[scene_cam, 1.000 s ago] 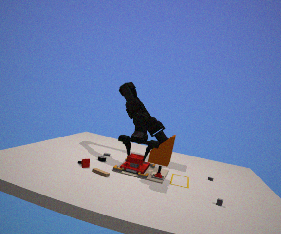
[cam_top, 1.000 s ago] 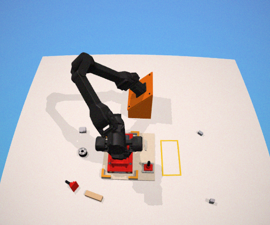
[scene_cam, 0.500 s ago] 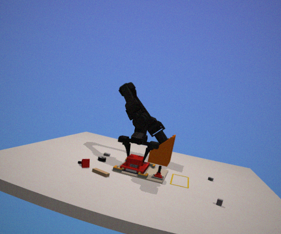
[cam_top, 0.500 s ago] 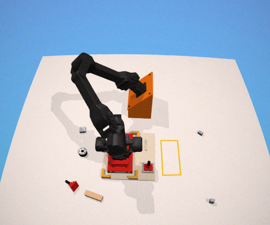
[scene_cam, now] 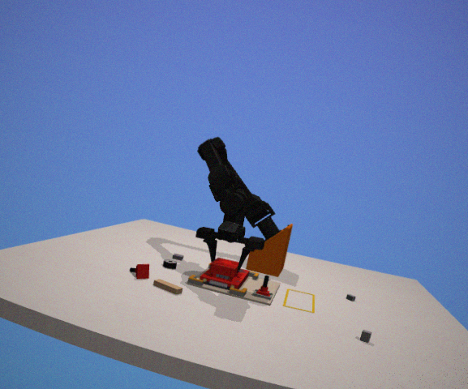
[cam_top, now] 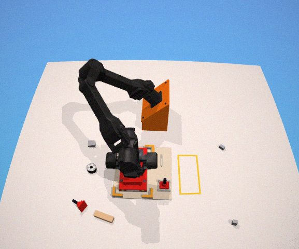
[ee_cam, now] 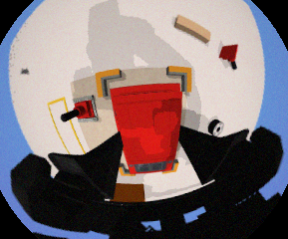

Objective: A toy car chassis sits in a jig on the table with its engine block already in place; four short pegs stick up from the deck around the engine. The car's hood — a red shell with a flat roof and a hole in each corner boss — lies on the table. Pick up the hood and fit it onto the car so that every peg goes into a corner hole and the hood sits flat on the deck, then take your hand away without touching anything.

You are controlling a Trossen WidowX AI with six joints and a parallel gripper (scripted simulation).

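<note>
Now: gripper tip 10 mm below the red hood. Round my gripper tip: grey engine block: 20 mm below; then black wheel: 170 mm to the right, 40 mm below, 40 mm behind; then wooden block: 170 mm ahead, 110 mm to the right, 40 mm below.
</note>
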